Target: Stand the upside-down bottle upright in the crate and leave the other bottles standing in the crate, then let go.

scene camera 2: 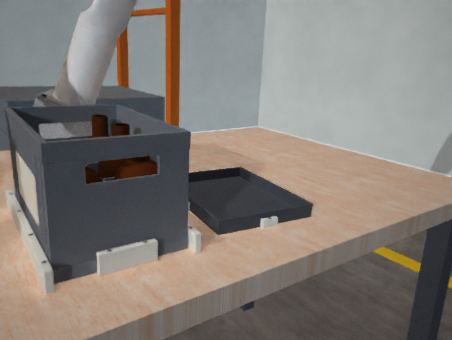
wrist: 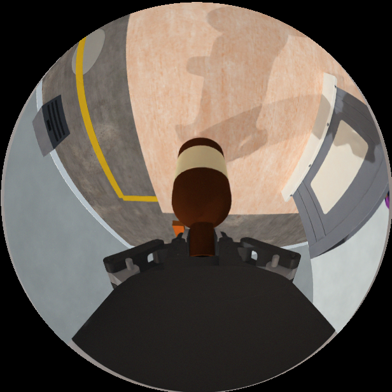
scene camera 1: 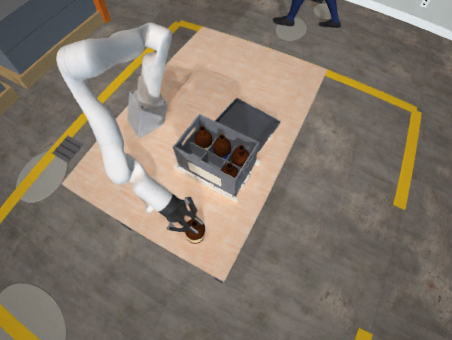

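Pixels of known places: gripper, fingertip midpoint: (scene camera 1: 199, 228); arm's base, origin of the base link: (scene camera 2: 73, 102) (scene camera 1: 148, 97).
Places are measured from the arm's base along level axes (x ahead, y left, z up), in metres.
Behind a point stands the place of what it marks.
A brown bottle with a cream label (scene camera 1: 195, 232) (wrist: 201, 195) is neck up near the table's front corner, outside the crate. My gripper (scene camera 1: 196, 226) @(x 0.555, y -0.300, z -0.017 m) (wrist: 201, 236) is shut on its neck. Whether its base touches the table is unclear. The grey crate (scene camera 1: 186, 159) @(x 0.341, y -0.125, z -0.014 m) (scene camera 2: 135, 205) @(x 0.540, y 0.009, z -0.062 m) (wrist: 345, 215) stands on the table. In scene camera 1, three brown bottles (scene camera 1: 203, 138) @(x 0.326, y -0.007, z -0.020 m) (scene camera 1: 222, 146) @(x 0.411, y 0.010, z -0.019 m) (scene camera 1: 240, 156) @(x 0.495, y 0.016, z -0.018 m) stand neck up along its far row, and another bottle (scene camera 1: 229, 170) @(x 0.506, y -0.067, z 0.003 m) is in the near row's right compartment. The near row's left and middle compartments look empty. Crate walls partly hide the bottles in scene camera 2.
A shallow black tray (scene camera 1: 248, 120) @(x 0.369, y 0.261, z -0.139 m) (scene camera 2: 250, 197) @(x 0.385, y 0.276, z -0.139 m) lies behind the crate. White blocks (scene camera 2: 127, 257) @(x 0.554, y -0.006, z -0.127 m) (wrist: 316, 145) line the crate's base. The grey arm base (scene camera 1: 146, 117) @(x 0.047, y -0.069, z -0.036 m) stands at the table's left side. A person's legs (scene camera 1: 331, 11) show beyond the table.
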